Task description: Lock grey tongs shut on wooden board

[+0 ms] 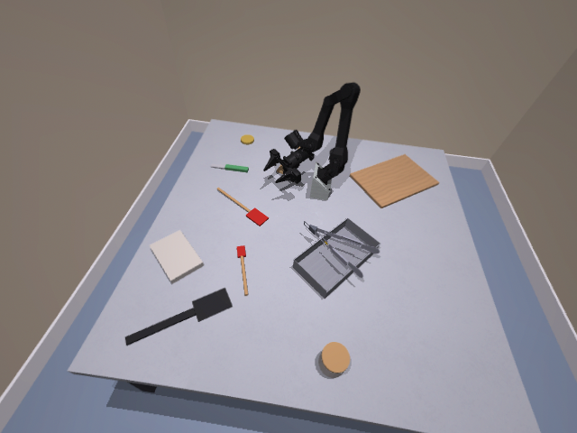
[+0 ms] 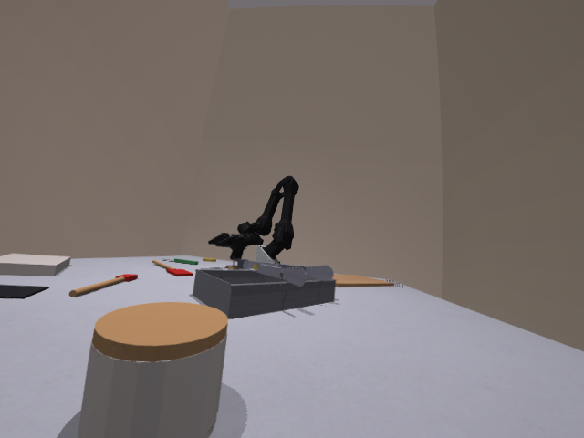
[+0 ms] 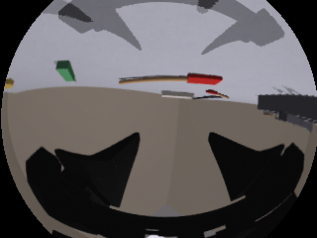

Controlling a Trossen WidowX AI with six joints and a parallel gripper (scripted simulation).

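Now: the roasting tin 280 mm ahead of my gripper tip, 320 mm to the left of it and 80 mm below it. The rest, counted from my gripper tip: red spatula: 110 mm ahead, 80 mm to the right, 100 mm below; white block: 390 mm ahead, 260 mm to the right, 100 mm below; yellow disc: 360 mm behind, 200 mm to the right, 100 mm below.
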